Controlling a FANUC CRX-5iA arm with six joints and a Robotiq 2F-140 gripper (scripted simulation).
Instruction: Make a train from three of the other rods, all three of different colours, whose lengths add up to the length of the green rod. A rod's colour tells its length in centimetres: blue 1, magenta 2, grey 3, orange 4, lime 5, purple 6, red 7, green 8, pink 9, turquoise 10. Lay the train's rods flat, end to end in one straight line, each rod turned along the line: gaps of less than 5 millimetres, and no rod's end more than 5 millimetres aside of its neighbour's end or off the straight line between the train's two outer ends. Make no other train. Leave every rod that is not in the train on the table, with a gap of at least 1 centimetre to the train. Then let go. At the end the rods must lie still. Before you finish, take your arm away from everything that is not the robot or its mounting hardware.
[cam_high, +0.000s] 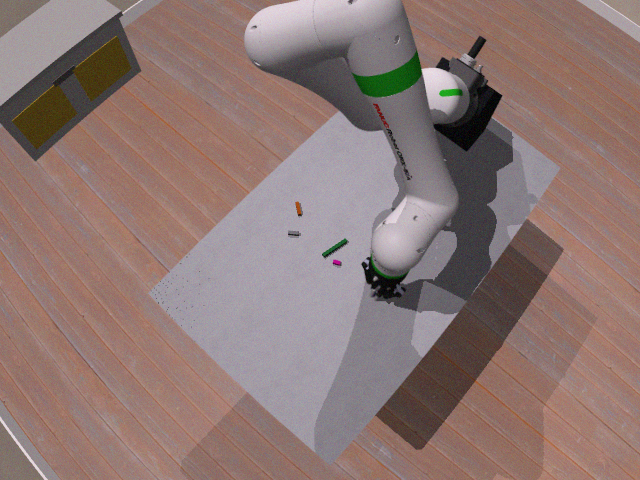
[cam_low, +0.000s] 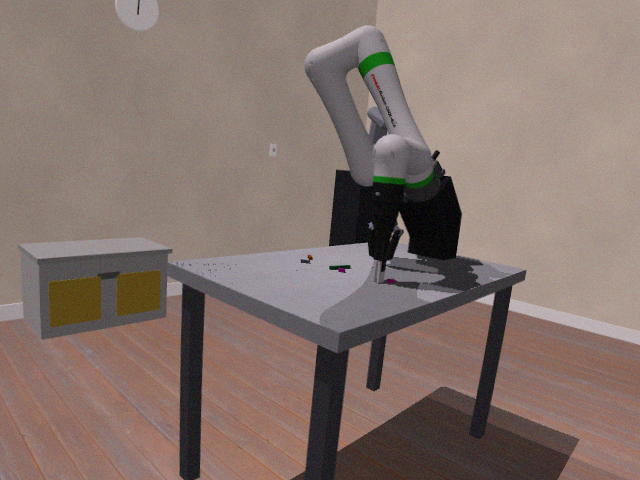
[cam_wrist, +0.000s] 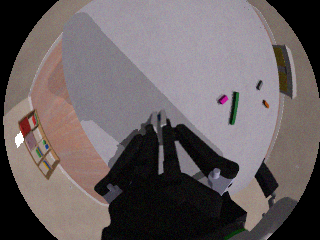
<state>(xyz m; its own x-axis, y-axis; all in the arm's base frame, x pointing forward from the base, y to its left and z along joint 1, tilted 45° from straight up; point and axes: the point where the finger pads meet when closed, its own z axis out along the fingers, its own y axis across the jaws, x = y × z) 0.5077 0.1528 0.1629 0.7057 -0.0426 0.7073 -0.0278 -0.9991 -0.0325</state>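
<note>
My gripper is now 2 cm short of the grey rod, 29 cm to the left of it and 3 cm above it. The rest, counted from my hand: small blue rod 3 cm below; then orange rod 5 cm behind, 33 cm to the right, 3 cm below; then green rod 3 cm behind, 17 cm to the right, 3 cm below.
</note>
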